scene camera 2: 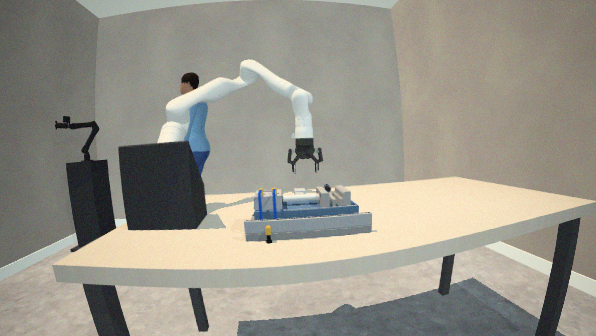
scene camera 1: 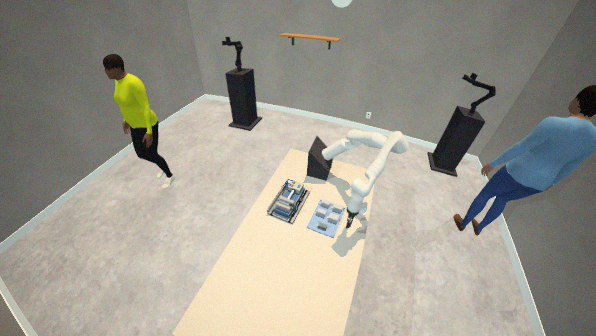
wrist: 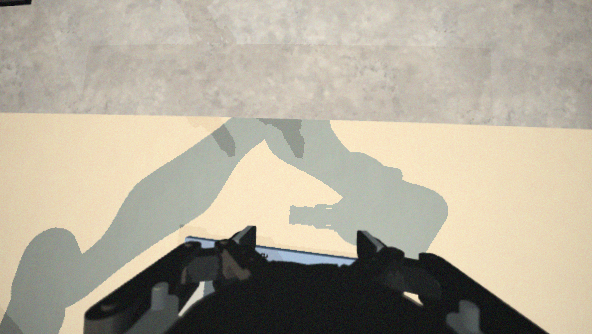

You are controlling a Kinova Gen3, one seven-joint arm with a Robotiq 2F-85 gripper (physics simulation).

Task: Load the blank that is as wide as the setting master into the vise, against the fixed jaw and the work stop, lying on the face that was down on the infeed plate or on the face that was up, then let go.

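Frame: origin at the arm's base, x ahead, y left, z up, level; metres.
Seen in the pictures: gripper, fingertip midpoint: (scene camera 2: 305, 172) (wrist: 305, 239); arm's base, link origin: (scene camera 2: 163, 174) (scene camera 1: 326, 155).
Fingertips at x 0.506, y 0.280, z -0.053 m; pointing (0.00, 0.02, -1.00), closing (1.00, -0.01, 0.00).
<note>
Pixels of each thing's top centre, then the offset from my fingertips to it. "spot": a spot on its surface instead. Level surfaces: height alone.
- light blue infeed plate, top centre: (scene camera 1: 326, 217) dz -0.088, dx -0.048, dy -0.141 m
- darker grey block, top centre: (scene camera 1: 322, 225) dz -0.064, dx +0.037, dy -0.149 m
- vise, top centre: (scene camera 2: 304, 189) (scene camera 1: 289, 194) dz +0.003, dx -0.078, dy -0.420 m
- long grey rail, top centre: (scene camera 2: 309, 217) dz -0.047, dx -0.085, dy -0.509 m
- yellow-topped knob, surface spot: (scene camera 2: 268, 231) spot: dz -0.068, dx -0.180, dy -0.521 m
- table, surface height: dz -0.097 m
My gripper (scene camera 1: 349, 226) (scene camera 2: 305, 170) (wrist: 305, 239) is open and empty, pointing down above the table, beside the infeed plate on the side away from the vise. The light blue infeed plate (scene camera 1: 314, 222) carries several light grey blocks and one darker grey block (scene camera 1: 322, 226) near its front edge. The blocks are too small to compare widths. In the wrist view, a strip of the plate (wrist: 310, 256) shows between the fingers; its blocks are hidden. The vise (scene camera 1: 288, 201) (scene camera 2: 306, 212) stands left of the plate, its grey jaws (scene camera 2: 324, 196) (scene camera 2: 343, 195) apart. I cannot make out the work stop.
A long grey rail (scene camera 2: 308, 227) stands along the vise's near side, with a yellow-topped knob (scene camera 2: 268, 231) in front. The dark arm mount (scene camera 1: 318, 161) (scene camera 2: 157, 187) stands on the table (scene camera 1: 270, 280) (scene camera 2: 450, 225). Two people (scene camera 1: 134, 100) (scene camera 1: 542, 155) stand on the floor.
</note>
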